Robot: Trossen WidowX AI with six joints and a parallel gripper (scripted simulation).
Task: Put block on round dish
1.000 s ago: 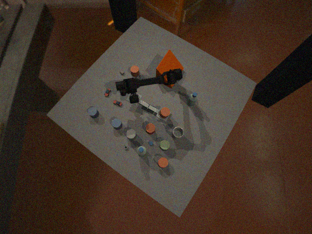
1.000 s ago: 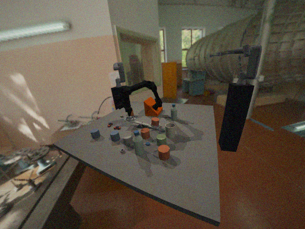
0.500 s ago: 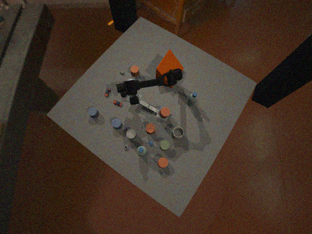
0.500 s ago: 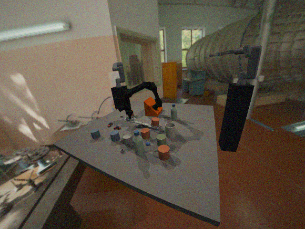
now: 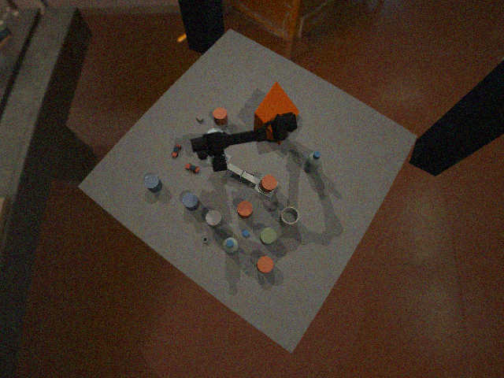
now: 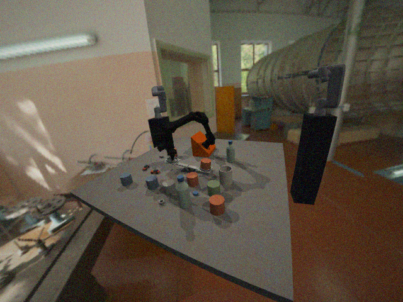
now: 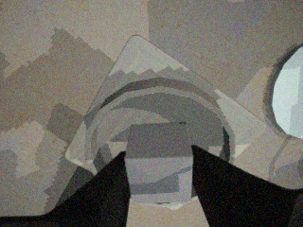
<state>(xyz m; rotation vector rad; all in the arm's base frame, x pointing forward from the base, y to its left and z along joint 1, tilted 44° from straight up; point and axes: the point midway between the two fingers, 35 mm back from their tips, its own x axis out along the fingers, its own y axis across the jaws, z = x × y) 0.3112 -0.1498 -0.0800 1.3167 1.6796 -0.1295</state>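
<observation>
Now: gripper tip 13 cm past the pale blue round dish, 10 cm to the left of it and 8 cm above it. Also, from my gripper tip: grey block (right at my gripper tip); white cup (42 cm to the left, 10 cm ahead, 4 cm below); balance (12 cm to the left, 4 cm below).
</observation>
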